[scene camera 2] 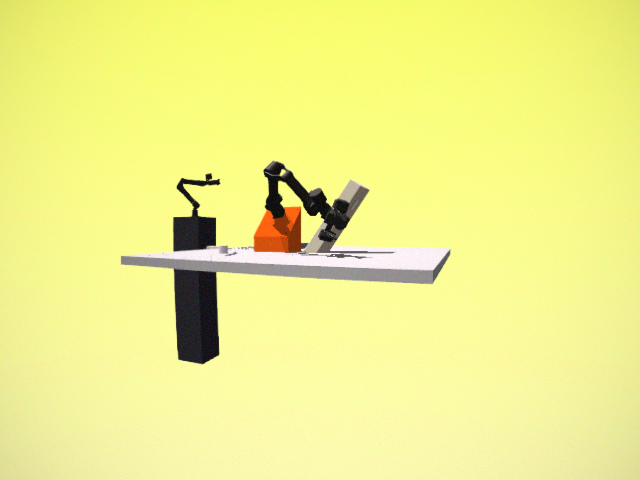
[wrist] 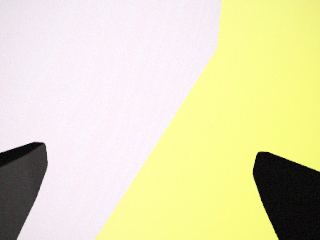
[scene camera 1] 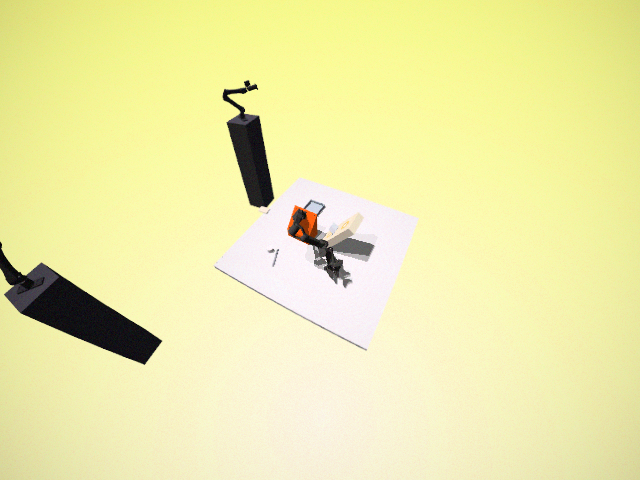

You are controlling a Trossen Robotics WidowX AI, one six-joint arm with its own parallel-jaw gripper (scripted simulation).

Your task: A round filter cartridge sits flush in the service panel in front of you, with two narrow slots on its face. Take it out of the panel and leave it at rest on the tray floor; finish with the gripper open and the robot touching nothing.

Path:
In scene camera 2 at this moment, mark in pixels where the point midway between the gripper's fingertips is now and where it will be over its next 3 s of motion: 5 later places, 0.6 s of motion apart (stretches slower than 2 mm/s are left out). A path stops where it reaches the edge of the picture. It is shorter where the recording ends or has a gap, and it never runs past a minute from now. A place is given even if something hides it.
The gripper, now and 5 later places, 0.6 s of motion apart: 340, 230; 346, 220; 349, 207; 353, 189; 351, 173; 335, 191

